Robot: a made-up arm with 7 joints. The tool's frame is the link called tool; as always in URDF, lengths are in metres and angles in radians. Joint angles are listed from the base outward. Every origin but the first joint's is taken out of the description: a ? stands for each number. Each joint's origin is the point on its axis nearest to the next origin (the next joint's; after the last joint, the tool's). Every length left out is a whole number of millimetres.
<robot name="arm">
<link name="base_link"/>
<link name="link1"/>
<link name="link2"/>
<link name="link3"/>
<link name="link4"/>
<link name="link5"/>
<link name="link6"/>
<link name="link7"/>
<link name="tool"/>
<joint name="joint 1" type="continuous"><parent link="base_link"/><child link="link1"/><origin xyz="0.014 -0.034 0.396" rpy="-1.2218 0 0"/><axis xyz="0 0 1"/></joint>
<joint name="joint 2" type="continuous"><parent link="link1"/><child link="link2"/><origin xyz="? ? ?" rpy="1.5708 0 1.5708"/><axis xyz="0 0 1"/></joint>
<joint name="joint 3" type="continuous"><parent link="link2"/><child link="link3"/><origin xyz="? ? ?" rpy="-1.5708 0 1.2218"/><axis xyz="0 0 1"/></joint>
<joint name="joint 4" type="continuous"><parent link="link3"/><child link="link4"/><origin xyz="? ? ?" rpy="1.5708 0 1.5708"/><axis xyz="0 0 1"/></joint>
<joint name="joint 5" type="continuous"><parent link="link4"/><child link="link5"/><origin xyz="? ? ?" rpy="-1.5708 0 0"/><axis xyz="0 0 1"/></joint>
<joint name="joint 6" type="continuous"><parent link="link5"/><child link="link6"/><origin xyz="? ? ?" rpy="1.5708 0 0"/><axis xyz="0 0 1"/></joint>
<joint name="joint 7" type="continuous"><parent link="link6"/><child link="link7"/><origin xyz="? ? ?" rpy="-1.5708 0 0"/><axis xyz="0 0 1"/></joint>
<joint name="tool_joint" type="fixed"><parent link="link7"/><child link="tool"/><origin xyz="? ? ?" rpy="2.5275 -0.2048 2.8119"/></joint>
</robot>
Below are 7 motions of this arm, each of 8 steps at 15 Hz.
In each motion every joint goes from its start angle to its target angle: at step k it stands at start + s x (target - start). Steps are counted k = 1, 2, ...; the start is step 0. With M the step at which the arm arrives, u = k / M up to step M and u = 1 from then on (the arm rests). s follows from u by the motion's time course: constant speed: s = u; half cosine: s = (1 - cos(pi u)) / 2; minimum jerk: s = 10 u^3 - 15 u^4 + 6 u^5.
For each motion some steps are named. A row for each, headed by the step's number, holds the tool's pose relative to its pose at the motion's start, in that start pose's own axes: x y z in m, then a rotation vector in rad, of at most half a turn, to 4 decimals.
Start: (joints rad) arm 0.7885 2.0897 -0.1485 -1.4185 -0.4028 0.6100 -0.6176
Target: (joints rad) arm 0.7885 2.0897 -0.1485 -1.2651 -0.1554 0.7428 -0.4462
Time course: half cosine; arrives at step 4
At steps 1, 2, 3, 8:
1: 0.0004 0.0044 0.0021 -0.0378 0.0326 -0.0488
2: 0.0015 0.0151 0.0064 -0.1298 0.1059 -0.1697
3: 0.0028 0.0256 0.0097 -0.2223 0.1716 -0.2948
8: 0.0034 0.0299 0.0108 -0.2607 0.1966 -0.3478

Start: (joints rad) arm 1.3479 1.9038 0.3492 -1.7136 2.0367 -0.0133 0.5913
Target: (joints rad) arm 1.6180 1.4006 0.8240 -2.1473 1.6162 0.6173 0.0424
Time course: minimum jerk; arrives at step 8
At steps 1, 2, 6, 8:
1: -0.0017 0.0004 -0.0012 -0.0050 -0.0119 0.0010
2: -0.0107 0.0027 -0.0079 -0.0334 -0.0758 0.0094
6: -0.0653 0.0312 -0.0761 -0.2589 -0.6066 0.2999
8: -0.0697 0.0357 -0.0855 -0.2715 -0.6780 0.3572

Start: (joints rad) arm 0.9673 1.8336 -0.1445 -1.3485 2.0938 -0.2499 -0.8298
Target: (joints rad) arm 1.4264 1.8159 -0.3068 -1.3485 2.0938 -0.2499 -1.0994
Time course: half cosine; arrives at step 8
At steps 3, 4, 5, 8:
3: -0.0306 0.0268 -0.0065 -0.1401 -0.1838 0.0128
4: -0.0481 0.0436 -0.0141 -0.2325 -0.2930 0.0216
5: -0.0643 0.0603 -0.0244 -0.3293 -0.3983 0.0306
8: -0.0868 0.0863 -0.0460 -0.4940 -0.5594 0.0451

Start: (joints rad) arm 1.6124 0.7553 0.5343 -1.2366 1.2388 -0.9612 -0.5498
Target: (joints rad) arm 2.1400 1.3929 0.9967 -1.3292 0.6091 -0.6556 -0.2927
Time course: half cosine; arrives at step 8
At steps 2, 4, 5, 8:
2: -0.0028 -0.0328 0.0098 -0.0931 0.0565 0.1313
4: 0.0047 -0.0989 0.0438 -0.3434 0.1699 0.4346
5: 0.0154 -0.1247 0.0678 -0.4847 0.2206 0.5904
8: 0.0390 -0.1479 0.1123 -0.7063 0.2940 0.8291

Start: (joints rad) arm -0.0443 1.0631 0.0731 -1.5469 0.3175 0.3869 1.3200
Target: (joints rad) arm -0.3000 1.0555 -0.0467 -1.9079 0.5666 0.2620 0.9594
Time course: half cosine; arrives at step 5
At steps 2, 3, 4, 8:
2: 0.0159 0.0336 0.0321 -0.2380 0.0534 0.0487
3: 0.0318 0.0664 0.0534 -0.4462 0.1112 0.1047
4: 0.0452 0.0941 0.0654 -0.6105 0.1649 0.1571
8: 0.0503 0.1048 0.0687 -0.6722 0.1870 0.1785

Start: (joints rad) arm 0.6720 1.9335 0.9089 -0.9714 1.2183 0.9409 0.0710
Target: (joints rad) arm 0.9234 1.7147 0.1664 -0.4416 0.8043 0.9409 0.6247
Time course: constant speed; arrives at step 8
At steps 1, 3, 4, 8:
1: -0.0360 -0.0096 0.0016 0.0858 -0.1172 -0.1058
3: -0.1073 -0.0229 -0.0109 0.2836 -0.3560 -0.2742
4: -0.1407 -0.0266 -0.0248 0.3931 -0.4766 -0.3344
8: -0.2389 -0.0257 -0.1198 0.8680 -0.9525 -0.3896

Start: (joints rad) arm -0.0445 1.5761 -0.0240 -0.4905 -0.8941 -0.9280 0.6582
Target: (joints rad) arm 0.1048 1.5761 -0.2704 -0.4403 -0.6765 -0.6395 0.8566
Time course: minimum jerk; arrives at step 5
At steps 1, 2, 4, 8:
1: -0.0003 0.0035 0.0001 -0.0044 -0.0027 -0.0231
2: -0.0016 0.0193 -0.0005 -0.0228 -0.0193 -0.1266
4: -0.0032 0.0571 -0.0081 -0.0579 -0.0884 -0.3703
8: -0.0032 0.0606 -0.0093 -0.0604 -0.0970 -0.3922

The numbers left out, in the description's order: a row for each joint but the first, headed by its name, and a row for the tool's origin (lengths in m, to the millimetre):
joint 2: 0.021 -0.008 0
joint 3: 0.234 -0.053 0
joint 4: -0.037 0.003 0
joint 5: 0.039 -0.166 0
joint 6: -0.006 0.047 0
joint 7: 0.02 -0.033 0
tool: 0.011 -0.003 0

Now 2 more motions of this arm.
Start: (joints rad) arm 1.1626 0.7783 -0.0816 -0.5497 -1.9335 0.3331 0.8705
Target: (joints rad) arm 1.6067 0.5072 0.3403 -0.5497 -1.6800 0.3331 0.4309
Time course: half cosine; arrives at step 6
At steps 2, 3, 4, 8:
2: 0.0252 0.0494 0.0009 -0.1393 0.0132 -0.0352
3: 0.0487 0.1003 -0.0057 -0.2882 0.0209 -0.0698
4: 0.0702 0.1515 -0.0199 -0.4455 0.0234 -0.1039
8: 0.0897 0.2013 -0.0414 -0.6100 0.0208 -0.1376

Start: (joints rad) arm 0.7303 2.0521 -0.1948 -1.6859 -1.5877 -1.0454 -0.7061
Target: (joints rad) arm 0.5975 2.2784 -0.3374 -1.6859 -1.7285 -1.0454 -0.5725
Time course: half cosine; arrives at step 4
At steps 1, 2, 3, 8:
1: 0.0038 0.0083 -0.0065 -0.0203 0.0405 0.0214
2: 0.0132 0.0274 -0.0237 -0.0714 0.1413 0.0686
3: 0.0228 0.0450 -0.0430 -0.1250 0.2457 0.1096
8: 0.0268 0.0519 -0.0516 -0.1477 0.2899 0.1248

